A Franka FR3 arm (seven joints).
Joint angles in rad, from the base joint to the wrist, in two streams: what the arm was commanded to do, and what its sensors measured. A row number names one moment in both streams.
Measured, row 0:
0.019, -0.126, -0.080, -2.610, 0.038, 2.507, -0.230
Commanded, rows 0 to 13:
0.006, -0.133, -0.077, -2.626, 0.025, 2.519, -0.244
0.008, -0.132, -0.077, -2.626, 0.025, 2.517, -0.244
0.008, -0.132, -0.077, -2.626, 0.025, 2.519, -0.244
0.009, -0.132, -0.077, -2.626, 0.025, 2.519, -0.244
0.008, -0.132, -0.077, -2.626, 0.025, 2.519, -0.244
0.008, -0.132, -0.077, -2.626, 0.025, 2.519, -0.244
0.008, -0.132, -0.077, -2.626, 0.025, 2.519, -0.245
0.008, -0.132, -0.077, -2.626, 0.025, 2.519, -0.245
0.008, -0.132, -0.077, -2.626, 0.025, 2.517, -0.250
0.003, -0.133, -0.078, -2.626, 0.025, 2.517, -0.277
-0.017, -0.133, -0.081, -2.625, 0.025, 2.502, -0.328
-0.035, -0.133, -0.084, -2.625, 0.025, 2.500, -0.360
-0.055, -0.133, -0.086, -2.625, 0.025, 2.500, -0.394
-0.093, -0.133, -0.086, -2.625, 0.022, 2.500, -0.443
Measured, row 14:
-0.007, -0.143, -0.084, -2.611, 0.033, 2.497, -0.311
